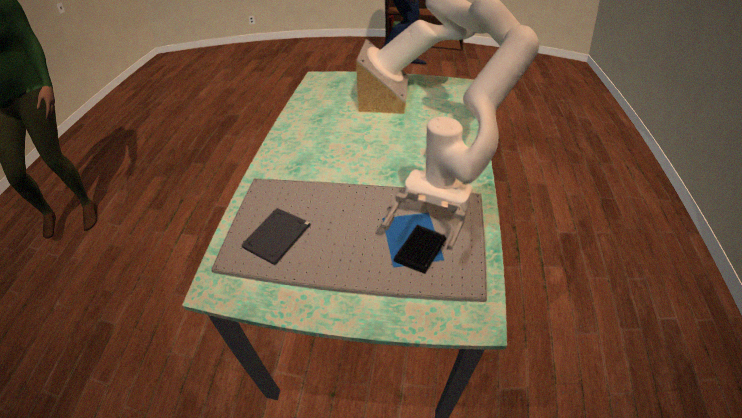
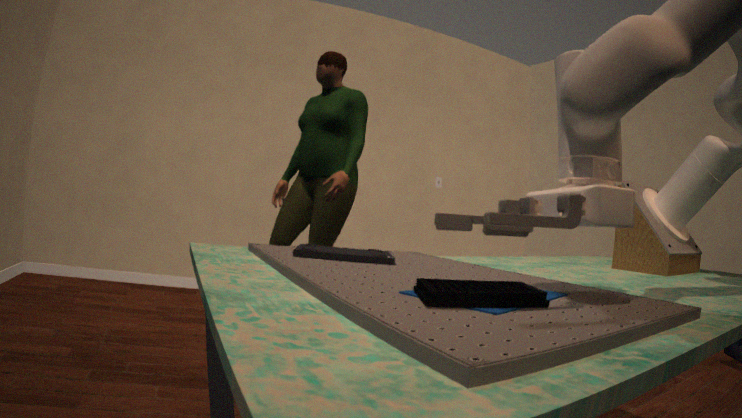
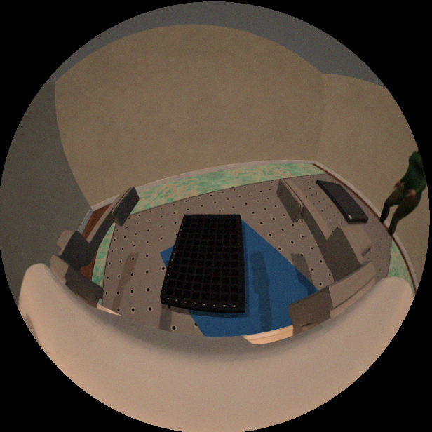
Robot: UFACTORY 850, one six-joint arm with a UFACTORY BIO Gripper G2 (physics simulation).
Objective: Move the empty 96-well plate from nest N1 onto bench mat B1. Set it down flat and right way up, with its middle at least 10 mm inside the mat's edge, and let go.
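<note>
The black 96-well plate (image 1: 420,249) (image 2: 482,294) (image 3: 207,262) lies flat, wells up, on the blue bench mat B1 (image 1: 397,236) (image 2: 557,295) (image 3: 280,280). It is turned relative to the mat, and part of it overhangs the mat's edge. Its middle appears over the mat; the exact distance to the edge cannot be told. My gripper (image 1: 415,238) (image 2: 480,225) (image 3: 208,202) is wide open and empty, above the plate and apart from it. The dark nest N1 (image 1: 276,236) (image 2: 342,253) (image 3: 342,200) shows no plate on it.
The grey perforated board (image 1: 337,249) (image 2: 363,306) (image 3: 260,200) carries the nest and the mat. It lies on a green patterned table (image 1: 321,135) (image 2: 290,363). The arm's wooden base block (image 1: 380,93) (image 2: 643,249) stands at the table's far end. A person in green (image 1: 20,62) (image 2: 332,124) stands beyond the table.
</note>
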